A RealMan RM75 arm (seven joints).
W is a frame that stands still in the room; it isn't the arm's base.
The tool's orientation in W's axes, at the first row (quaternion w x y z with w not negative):
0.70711, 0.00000, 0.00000, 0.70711
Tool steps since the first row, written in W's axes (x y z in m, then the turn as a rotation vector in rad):
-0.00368, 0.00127, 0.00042, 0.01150, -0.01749, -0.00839
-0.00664, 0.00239, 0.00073, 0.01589, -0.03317, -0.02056
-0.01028, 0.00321, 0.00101, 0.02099, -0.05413, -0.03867
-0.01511, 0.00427, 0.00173, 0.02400, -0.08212, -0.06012
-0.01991, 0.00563, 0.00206, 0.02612, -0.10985, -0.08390
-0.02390, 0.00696, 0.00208, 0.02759, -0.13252, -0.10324
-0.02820, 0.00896, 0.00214, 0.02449, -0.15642, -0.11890
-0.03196, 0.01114, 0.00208, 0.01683, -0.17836, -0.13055
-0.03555, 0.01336, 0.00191, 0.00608, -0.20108, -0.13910
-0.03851, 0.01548, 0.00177, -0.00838, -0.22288, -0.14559
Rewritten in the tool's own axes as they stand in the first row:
0.00127, 0.00368, 0.00042, -0.01749, -0.01150, -0.00839
0.00239, 0.00664, 0.00073, -0.03317, -0.01589, -0.02056
0.00321, 0.01028, 0.00101, -0.05413, -0.02099, -0.03867
0.00427, 0.01511, 0.00173, -0.08212, -0.02400, -0.06012
0.00563, 0.01991, 0.00206, -0.10985, -0.02612, -0.08390
0.00696, 0.02390, 0.00208, -0.13252, -0.02759, -0.10324
0.00896, 0.02820, 0.00214, -0.15642, -0.02449, -0.11890
0.01114, 0.03196, 0.00208, -0.17836, -0.01683, -0.13055
0.01336, 0.03555, 0.00191, -0.20108, -0.00608, -0.13910
0.01548, 0.03851, 0.00177, -0.22288, 0.00838, -0.14559

